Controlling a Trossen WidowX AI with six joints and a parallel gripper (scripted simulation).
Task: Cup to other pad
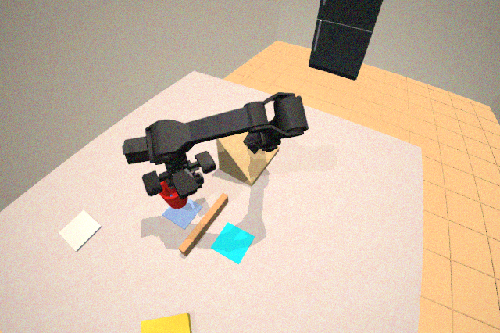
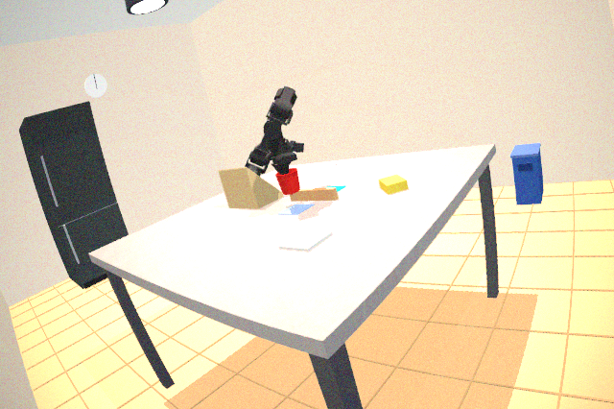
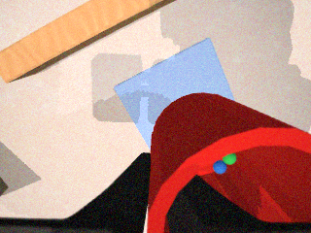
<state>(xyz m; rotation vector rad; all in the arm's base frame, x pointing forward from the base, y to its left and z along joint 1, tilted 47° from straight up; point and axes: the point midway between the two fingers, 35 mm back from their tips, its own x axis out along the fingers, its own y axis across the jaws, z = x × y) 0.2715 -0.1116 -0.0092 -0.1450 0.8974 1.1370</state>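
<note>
Right now the red cup is 30 mm ahead of my gripper tip and 20 mm to the right of it. Also, from my gripper tip: green marble (30 mm to the right, 30 mm ahead, 20 mm below); then blue marble (40 mm to the right, 30 mm ahead, 20 mm below); then light blue pad (110 mm below, 20 mm to the right, 20 mm ahead).
</note>
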